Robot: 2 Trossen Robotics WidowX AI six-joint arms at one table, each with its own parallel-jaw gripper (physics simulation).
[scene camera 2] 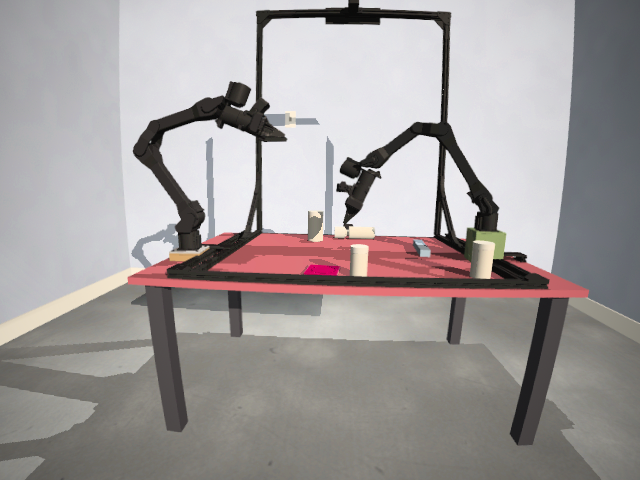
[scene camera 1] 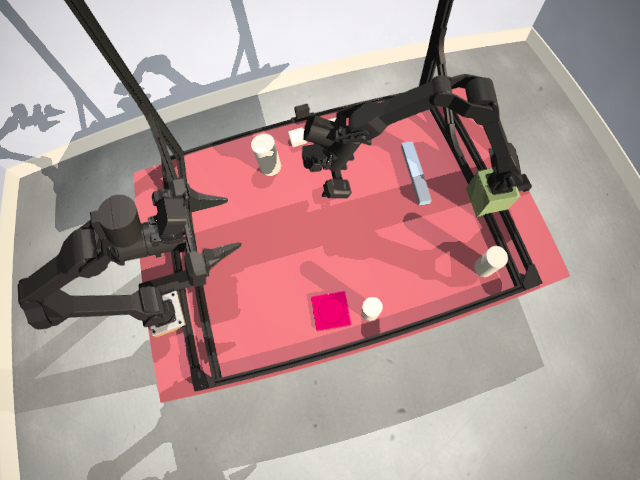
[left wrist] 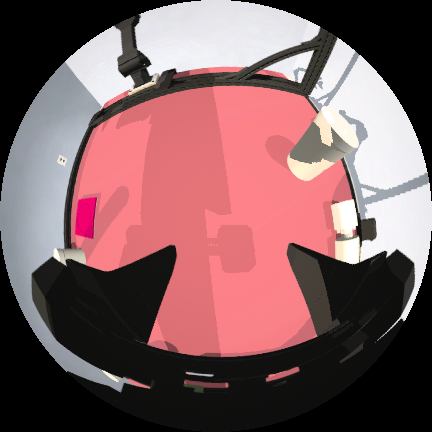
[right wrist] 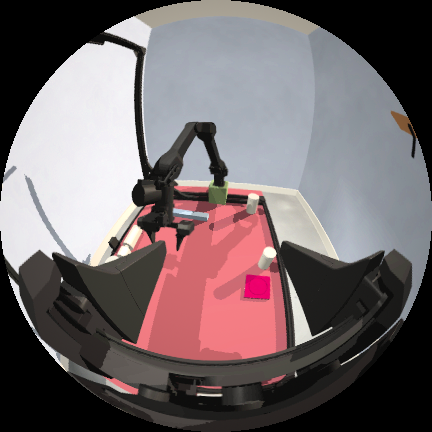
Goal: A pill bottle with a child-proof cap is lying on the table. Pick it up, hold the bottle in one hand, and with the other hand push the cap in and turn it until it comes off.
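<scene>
The cream pill bottle [scene camera 2: 361, 233] [left wrist: 347, 250] [right wrist: 134, 234] lies on its side near the table's back edge, its cap [scene camera 1: 297, 137] [scene camera 2: 340, 232] [left wrist: 344, 215] [right wrist: 123, 248] toward the picture's left in both scene views. In scene camera 1 the left arm hides most of its body. My left gripper [scene camera 1: 325, 174] [scene camera 2: 347, 222] [left wrist: 233, 250] [right wrist: 164, 247] is open and empty, pointing down in front of the bottle; in the left wrist view the bottle lies beyond the right-hand finger. My right gripper [scene camera 1: 233, 222] [scene camera 2: 284, 138] [right wrist: 224, 247] is open and empty, high above the table's left side.
Upright cream cylinders stand at back left [scene camera 1: 267, 157] [scene camera 2: 315, 227] [left wrist: 320, 145], front middle [scene camera 1: 372, 308] [scene camera 2: 359, 260] [right wrist: 266, 258] and front right [scene camera 1: 490, 262] [scene camera 2: 481, 259] [right wrist: 252, 204]. A magenta square [scene camera 1: 330, 311] [scene camera 2: 321, 270], a blue-grey bar [scene camera 1: 416, 173] and black frame rails [scene camera 1: 299, 359] are also there.
</scene>
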